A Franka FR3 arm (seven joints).
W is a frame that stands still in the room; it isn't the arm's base.
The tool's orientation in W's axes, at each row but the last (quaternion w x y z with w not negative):
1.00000, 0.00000, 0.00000, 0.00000
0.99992, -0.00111, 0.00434, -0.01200
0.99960, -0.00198, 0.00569, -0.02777
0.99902, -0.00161, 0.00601, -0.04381
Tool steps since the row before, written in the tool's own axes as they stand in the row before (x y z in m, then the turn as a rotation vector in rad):
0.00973, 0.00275, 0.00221, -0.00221, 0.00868, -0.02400
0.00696, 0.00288, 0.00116, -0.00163, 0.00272, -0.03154
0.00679, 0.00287, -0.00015, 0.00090, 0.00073, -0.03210
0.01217, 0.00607, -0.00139, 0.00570, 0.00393, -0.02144
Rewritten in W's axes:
0.00973, 0.00275, 0.00221, -0.00221, 0.00868, -0.02400
0.00704, 0.00271, 0.00109, -0.00184, 0.00269, -0.03153
0.00694, 0.00249, -0.00024, 0.00057, 0.00056, -0.03211
0.01264, 0.00498, -0.00156, 0.00576, 0.00336, -0.02152

